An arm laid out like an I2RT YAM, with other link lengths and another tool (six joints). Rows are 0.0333 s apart.
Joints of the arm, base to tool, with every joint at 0 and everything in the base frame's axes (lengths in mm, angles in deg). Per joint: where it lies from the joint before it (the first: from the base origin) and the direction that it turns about. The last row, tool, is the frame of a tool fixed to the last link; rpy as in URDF.
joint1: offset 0 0 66.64 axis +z
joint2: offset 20 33.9 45.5 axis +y
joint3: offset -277.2 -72.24 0 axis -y
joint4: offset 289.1 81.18 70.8 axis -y
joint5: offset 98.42 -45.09 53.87 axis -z
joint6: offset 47.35 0 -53.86 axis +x
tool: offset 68 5 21 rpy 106.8 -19.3 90
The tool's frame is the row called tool.
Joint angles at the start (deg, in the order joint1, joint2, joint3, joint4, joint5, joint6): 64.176, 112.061, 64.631, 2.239, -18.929, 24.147
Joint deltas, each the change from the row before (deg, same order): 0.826, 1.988, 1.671, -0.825, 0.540, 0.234; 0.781, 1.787, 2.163, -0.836, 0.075, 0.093; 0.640, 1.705, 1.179, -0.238, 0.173, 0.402; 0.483, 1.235, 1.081, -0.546, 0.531, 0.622; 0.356, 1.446, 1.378, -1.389, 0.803, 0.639; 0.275, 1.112, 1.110, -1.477, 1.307, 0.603; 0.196, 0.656, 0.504, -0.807, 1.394, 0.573; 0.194, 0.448, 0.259, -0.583, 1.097, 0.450; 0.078, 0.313, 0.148, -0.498, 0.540, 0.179; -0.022, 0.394, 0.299, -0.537, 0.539, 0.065; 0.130, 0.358, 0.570, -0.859, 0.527, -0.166; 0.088, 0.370, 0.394, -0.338, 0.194, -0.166
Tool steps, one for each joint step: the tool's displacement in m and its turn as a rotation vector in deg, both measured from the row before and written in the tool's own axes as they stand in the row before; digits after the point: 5 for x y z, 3 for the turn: 0.00057, -0.00060, 0.01193, 0.946, -0.802, 0.283; 0.00538, 0.00183, 0.00930, 0.764, -0.174, -0.261; -0.00005, -0.00096, 0.01060, 0.810, -0.343, 0.307; -0.00017, 0.00005, 0.00730, 0.409, -0.519, 0.675; -0.00304, 0.00022, 0.00797, 0.635, -1.147, 1.196; -0.00406, 0.00039, 0.00603, 0.222, -1.536, 1.311; -0.00387, 0.00030, 0.00379, -0.253, -1.317, 1.097; -0.00309, -0.00045, 0.00308, -0.176, -1.051, 0.820; -0.00261, -0.00066, 0.00225, 0.087, -0.708, 0.490; -0.00278, 0.00044, 0.00197, 0.011, -0.728, 0.445; -0.00060, 0.00002, 0.00170, 0.113, -0.794, 0.095; -0.00018, 0.00015, 0.00188, 0.114, -0.370, -0.071
